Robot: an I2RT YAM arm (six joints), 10 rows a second.
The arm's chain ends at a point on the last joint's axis. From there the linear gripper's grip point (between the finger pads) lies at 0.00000 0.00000 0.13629 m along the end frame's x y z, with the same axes.
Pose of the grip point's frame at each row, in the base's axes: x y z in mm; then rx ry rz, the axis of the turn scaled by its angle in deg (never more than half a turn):
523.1, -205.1, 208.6, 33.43, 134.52, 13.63
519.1, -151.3, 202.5, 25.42, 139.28, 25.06
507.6, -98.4, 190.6, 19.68, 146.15, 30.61
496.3, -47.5, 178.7, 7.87, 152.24, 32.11
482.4, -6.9, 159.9, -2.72, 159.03, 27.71
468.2, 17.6, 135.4, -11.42, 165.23, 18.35
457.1, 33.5, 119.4, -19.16, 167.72, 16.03
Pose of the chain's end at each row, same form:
431.6, -206.4, 309.6, 33.43, 134.52, 13.63
433.5, -178.6, 305.0, 25.42, 139.28, 25.06
435.9, -140.0, 298.8, 19.68, 146.15, 30.61
439.0, -97.2, 291.9, 7.87, 152.24, 32.11
440.5, -52.5, 281.3, -2.72, 159.03, 27.71
439.0, -13.9, 264.7, -11.42, 165.23, 18.35
435.6, 5.4, 251.0, -19.16, 167.72, 16.03

